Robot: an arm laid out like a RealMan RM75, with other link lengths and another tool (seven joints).
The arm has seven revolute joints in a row. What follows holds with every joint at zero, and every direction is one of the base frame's. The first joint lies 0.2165 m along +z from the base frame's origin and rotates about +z. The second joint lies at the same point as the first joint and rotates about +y. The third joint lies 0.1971 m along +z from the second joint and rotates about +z. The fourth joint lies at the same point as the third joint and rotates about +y. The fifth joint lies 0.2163 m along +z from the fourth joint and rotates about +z. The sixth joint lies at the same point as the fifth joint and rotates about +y. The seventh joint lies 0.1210 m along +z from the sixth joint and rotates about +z. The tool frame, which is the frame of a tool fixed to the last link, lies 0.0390 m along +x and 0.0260 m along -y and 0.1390 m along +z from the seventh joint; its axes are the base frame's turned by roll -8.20, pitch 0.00 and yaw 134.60 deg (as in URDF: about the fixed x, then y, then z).
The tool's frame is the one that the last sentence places.
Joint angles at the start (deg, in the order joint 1, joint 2, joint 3, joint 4, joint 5, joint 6, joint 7):
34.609 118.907 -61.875 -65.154 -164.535 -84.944 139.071
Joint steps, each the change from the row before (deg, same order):
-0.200 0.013 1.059 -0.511 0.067 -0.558 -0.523
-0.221 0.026 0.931 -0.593 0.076 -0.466 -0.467
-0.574 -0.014 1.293 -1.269 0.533 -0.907 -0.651
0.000 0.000 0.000 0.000 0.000 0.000 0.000
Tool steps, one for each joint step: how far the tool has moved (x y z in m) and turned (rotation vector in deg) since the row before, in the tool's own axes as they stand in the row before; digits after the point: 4 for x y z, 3 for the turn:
-0.0020 0.0000 -0.0019 -0.045 0.335 0.515
-0.0017 0.0005 -0.0020 -0.174 0.318 0.444
-0.0020 0.0005 -0.0037 -0.295 0.731 0.775
0.0000 0.0000 0.0000 0.000 0.000 0.000

